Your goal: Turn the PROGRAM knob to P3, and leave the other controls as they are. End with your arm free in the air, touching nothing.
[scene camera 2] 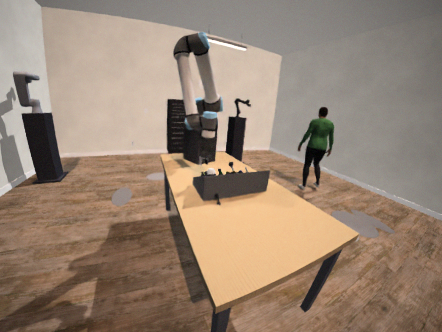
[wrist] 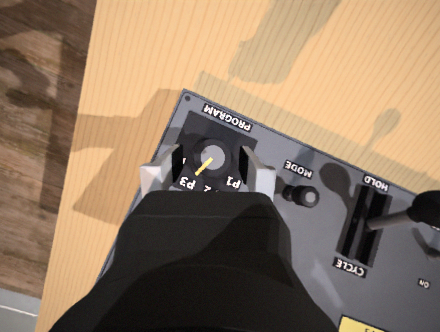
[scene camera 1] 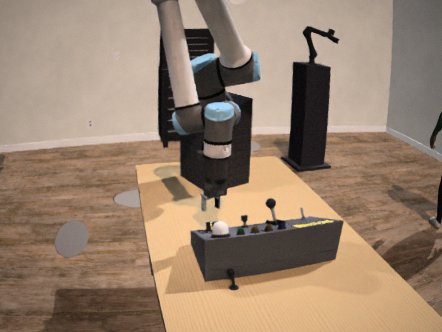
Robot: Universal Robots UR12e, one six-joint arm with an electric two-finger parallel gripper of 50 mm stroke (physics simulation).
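Frame: origin at the arm's base, x ahead, y left, z up, level; millimetres.
Seen in the pictures: gripper, fingertip midpoint: (scene camera 2: 203, 165) (wrist: 211, 157) (scene camera 1: 210, 209).
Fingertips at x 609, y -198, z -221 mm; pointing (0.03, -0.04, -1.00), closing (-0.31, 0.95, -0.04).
Offsets run from my fingertips to a thing's middle. "*": to the spot under its first point. Level surfaces: height alone.
The PROGRAM knob {19 mm ahead, 3 mm left, 60 mm down} (scene camera 1: 210, 226) (wrist: 216, 155) is a round dark knob with a grey top at a corner of the dark grey control panel {98 mm ahead, 178 mm left, 82 mm down} (scene camera 1: 270, 257) (scene camera 2: 235, 185) (wrist: 300, 240). In the wrist view its yellow pointer line points towards the P3 label {* 60 mm ahead, 16 mm right, 58 mm down} (wrist: 187, 183). The P1 label {* 42 mm ahead, 41 mm left, 68 mm down} (wrist: 233, 182) shows on the other side, and the label between them is partly hidden by the gripper body. My gripper (scene camera 1: 210, 202) (scene camera 2: 204, 161) (wrist: 211, 157) is open and empty. Its fingers hang in the air above the panel, one on each side of the knob in the wrist view, with a gap below them in scene camera 1.
The MODE control {27 mm ahead, 122 mm left, 62 mm down} (wrist: 306, 196) and the HOLD/CYCLE lever (scene camera 1: 271, 203) (wrist: 425, 210) stand beside the knob. A white dome {* 188 mm ahead, 23 mm right, 23 mm up} (scene camera 1: 220, 229) (scene camera 2: 211, 171), a green button {* 185 mm ahead, 45 mm left, 3 mm up} (scene camera 1: 240, 231) and a thin toggle {32 mm ahead, 363 mm left, 56 mm down} (scene camera 1: 302, 213) are on the panel. The panel stands on a wooden table {166 mm down} (scene camera 1: 280, 305) (scene camera 2: 260, 250).
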